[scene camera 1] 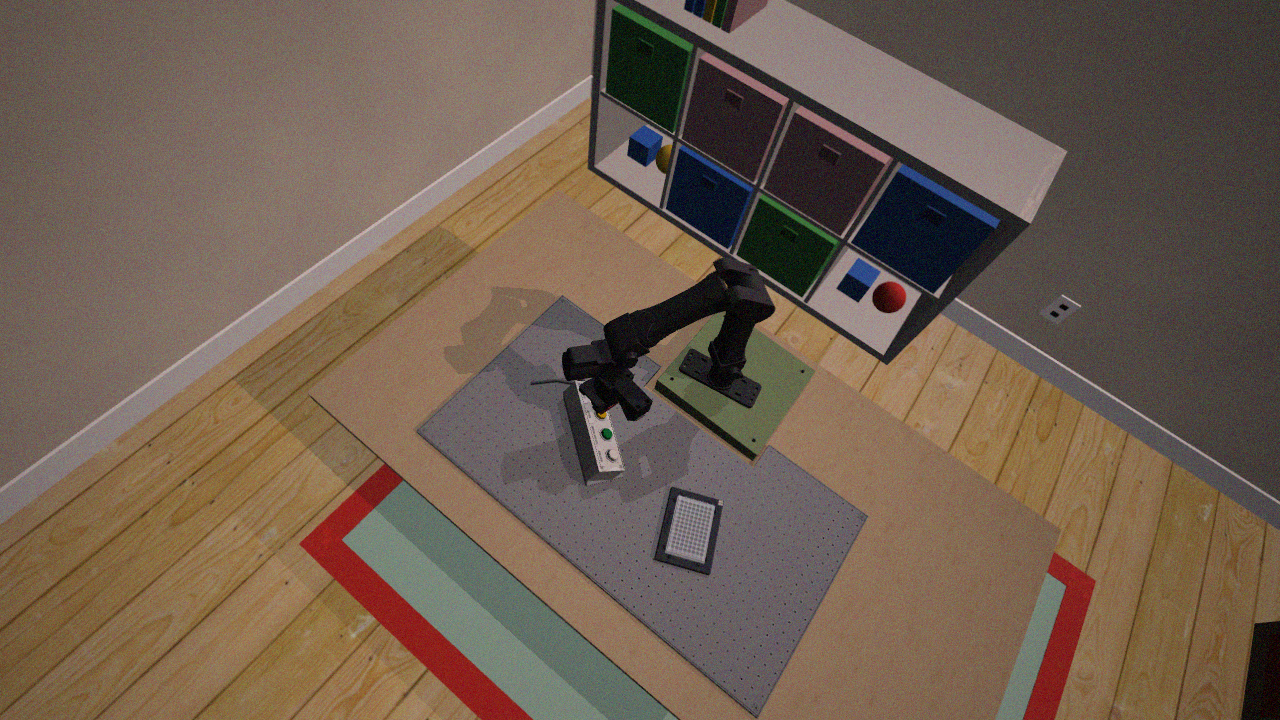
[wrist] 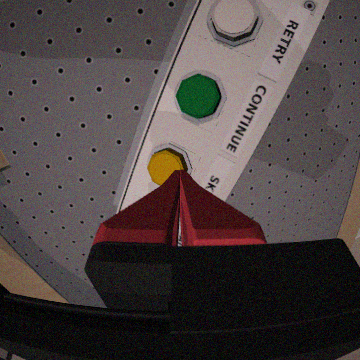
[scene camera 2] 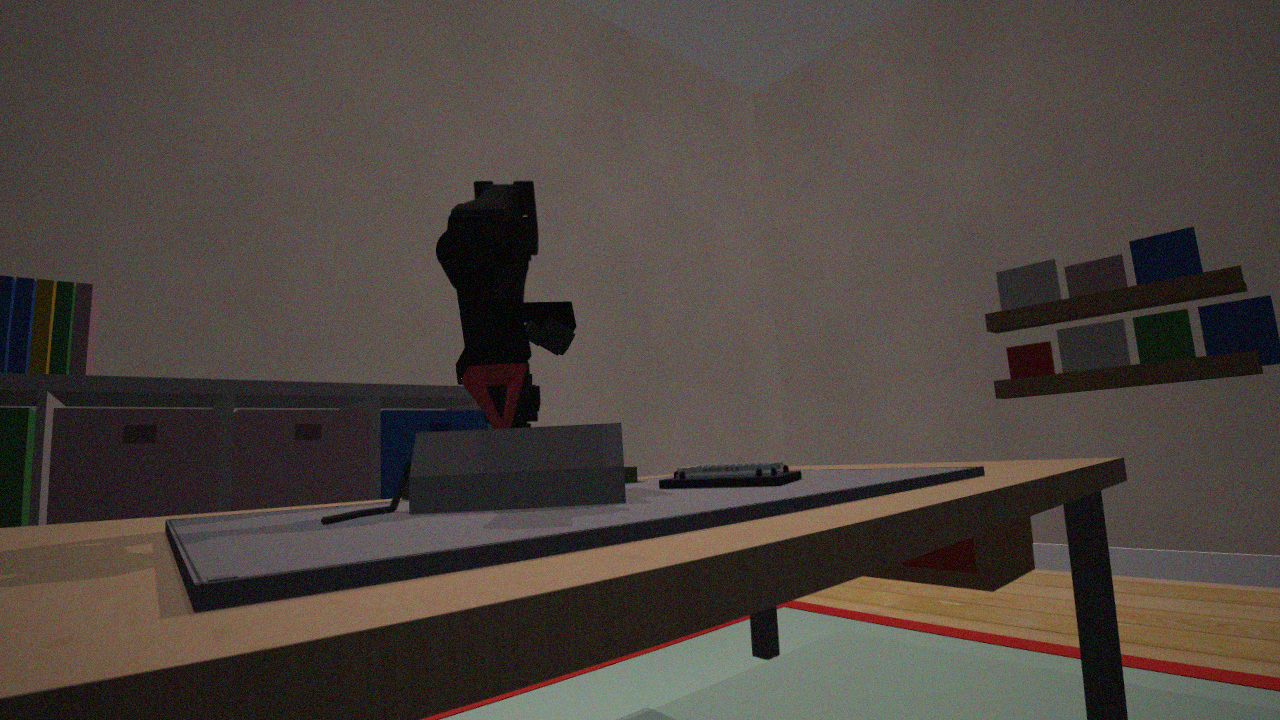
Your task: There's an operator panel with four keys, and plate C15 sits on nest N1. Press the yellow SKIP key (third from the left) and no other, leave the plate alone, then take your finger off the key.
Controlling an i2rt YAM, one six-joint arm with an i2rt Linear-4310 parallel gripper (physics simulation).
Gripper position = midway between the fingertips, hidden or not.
Observation:
My gripper [scene camera 2: 503, 432] is shut and holds nothing. Further things: a green CONTINUE button [wrist: 197, 95] and a yellow SKIP button [wrist: 162, 163].
My gripper shows as well in the wrist view [wrist: 179, 178].

